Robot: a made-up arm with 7 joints.
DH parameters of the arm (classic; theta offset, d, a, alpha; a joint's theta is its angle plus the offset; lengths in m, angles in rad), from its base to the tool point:
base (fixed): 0 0.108 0 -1.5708
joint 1: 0 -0.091 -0.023 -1.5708
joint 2: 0 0.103 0.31 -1.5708
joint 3: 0 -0.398 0.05 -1.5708
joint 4: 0 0.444 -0.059 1.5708
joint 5: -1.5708 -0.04 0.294 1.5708
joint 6: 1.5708 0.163 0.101 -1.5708
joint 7: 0.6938 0 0.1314 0
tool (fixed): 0.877 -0.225 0 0
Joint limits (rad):
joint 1: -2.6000..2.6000
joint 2: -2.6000..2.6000
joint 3: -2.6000..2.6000
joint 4: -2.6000..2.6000
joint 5: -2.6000..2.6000
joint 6: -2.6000..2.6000
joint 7: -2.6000..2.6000
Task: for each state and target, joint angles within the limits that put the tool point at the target. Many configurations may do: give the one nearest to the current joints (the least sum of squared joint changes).
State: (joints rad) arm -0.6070 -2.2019 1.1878 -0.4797 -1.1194 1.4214 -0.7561
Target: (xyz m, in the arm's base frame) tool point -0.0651 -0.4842 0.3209
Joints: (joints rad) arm -0.4199 -2.5744 0.7558 -0.4621 -1.3532 1.5498 -0.9669
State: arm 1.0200 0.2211 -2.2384 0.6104 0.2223 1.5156 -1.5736
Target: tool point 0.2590 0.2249 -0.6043
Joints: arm 0.9669 -0.1324 -2.2382 0.2697 -0.0910 1.9261 -1.4877
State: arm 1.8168 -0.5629 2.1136 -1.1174 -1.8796 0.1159 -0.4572
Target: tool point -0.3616 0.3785 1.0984
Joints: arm 2.0109 -0.7843 2.1583 -1.2543 -1.9273 -0.1092 -0.5101
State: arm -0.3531 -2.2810 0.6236 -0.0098 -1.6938 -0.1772 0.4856
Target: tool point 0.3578 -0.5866 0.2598
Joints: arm -0.1800 -2.6000 0.9381 0.2616 -2.2326 -0.3441 0.1471
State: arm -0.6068 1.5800 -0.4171 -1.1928 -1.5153 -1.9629 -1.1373
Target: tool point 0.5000 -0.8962 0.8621
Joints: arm -0.5480 1.7496 -0.3336 -1.1163 -1.3454 -2.0989 -1.0842
